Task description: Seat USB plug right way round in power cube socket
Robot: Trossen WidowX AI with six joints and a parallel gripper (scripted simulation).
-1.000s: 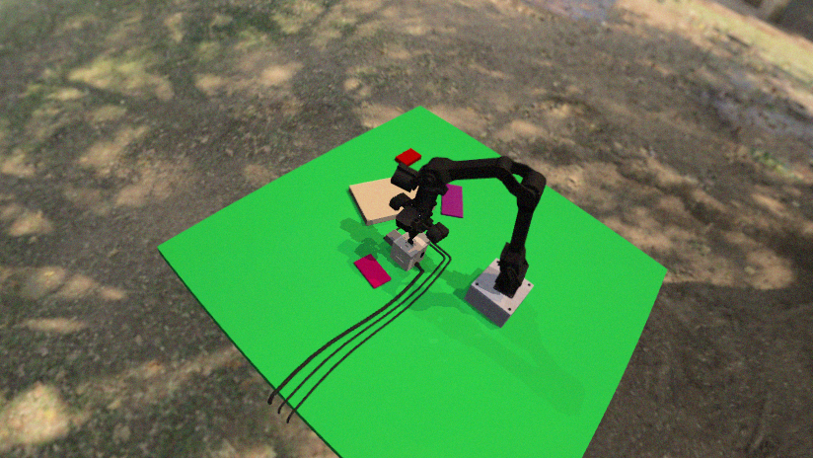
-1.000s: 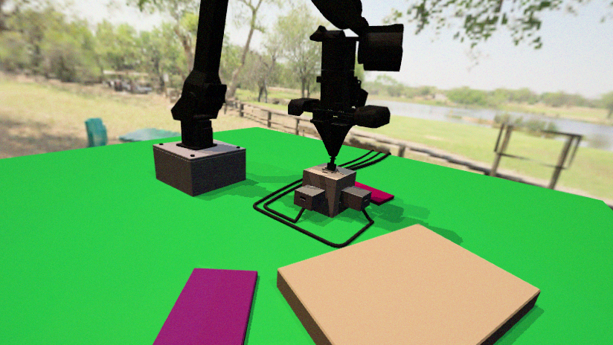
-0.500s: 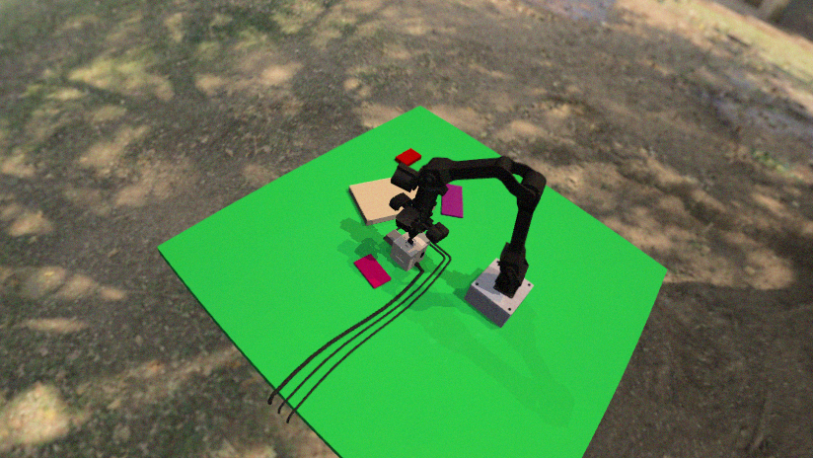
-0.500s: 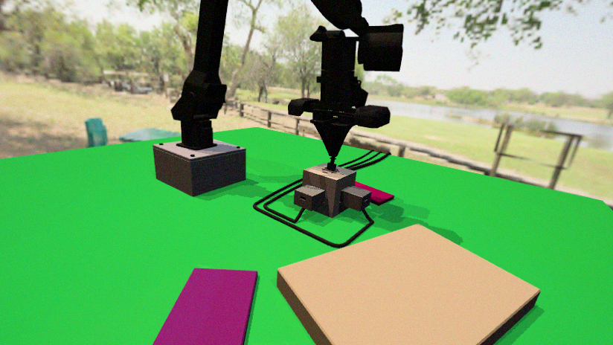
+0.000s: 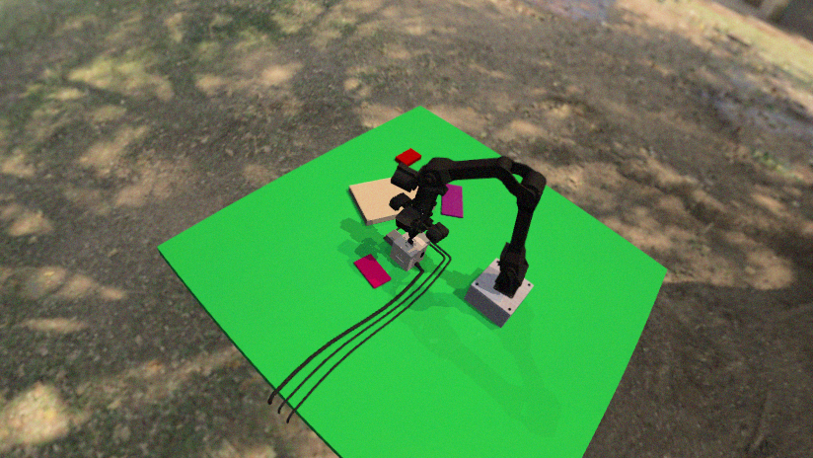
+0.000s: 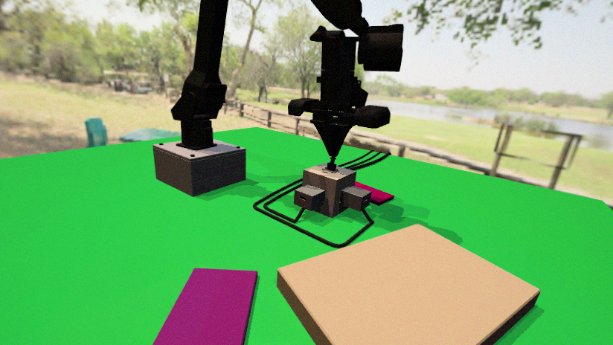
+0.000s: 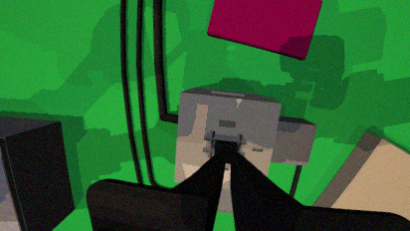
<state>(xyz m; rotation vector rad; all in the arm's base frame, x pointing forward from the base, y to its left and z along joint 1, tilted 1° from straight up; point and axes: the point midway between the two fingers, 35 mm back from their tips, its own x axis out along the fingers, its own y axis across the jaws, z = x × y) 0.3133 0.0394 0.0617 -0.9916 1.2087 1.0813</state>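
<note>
The black USB plug is 20 mm below my gripper tip. The rest, counted from my gripper tip: pink card (110 mm to the left, 100 mm below, 50 mm ahead); then socket (40 mm below); then tan slab (190 mm to the right, 180 mm ahead, 90 mm below).
</note>
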